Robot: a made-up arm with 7 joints.
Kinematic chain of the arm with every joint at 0, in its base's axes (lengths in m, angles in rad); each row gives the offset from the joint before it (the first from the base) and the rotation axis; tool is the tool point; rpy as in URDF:
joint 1: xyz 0 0 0.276 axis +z
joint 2: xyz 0 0 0 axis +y
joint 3: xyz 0 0 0.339 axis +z
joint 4: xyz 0.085 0 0 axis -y
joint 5: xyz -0.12 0 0.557 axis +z
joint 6: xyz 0 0 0 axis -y
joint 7: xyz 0.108 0 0 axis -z
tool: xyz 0 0 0 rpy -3.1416 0 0
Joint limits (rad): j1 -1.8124..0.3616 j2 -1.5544..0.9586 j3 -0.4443..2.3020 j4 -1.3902..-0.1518 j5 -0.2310..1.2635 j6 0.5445..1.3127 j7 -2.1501..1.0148
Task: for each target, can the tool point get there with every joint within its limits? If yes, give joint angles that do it. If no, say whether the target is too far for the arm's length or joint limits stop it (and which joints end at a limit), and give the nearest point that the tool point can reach.
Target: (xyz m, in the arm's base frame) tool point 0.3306 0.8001 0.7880
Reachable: yes | joints -1.6143 -0.8359 1.9645 -0.5256 0.8856 1.0758 -0.7111
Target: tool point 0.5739 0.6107 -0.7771
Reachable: no: too far | nearest point 0.5029 0.5351 -0.2291 | short by 0.558 m
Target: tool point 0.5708 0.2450 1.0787
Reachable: yes | joints 0.0212 0.5897 1.3697 -0.3610 0.4501 1.2466 -0.4526
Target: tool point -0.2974 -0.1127 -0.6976
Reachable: no: joint limits stop it (at a limit: joint 1, joint 2, joint 3, joint 4, joint 6) | nearest point -0.6662 0.2206 -0.2287 | short by 0.683 m
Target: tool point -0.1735 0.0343 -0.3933
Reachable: no: joint limits stop it (at a limit: joint 1, joint 2, joint 3, joint 4, joint 6) | nearest point -0.6434 0.2468 -0.2191 | short by 0.544 m
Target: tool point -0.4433 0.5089 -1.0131
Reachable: no: too far | nearest point -0.4697 0.5392 -0.2305 | short by 0.784 m
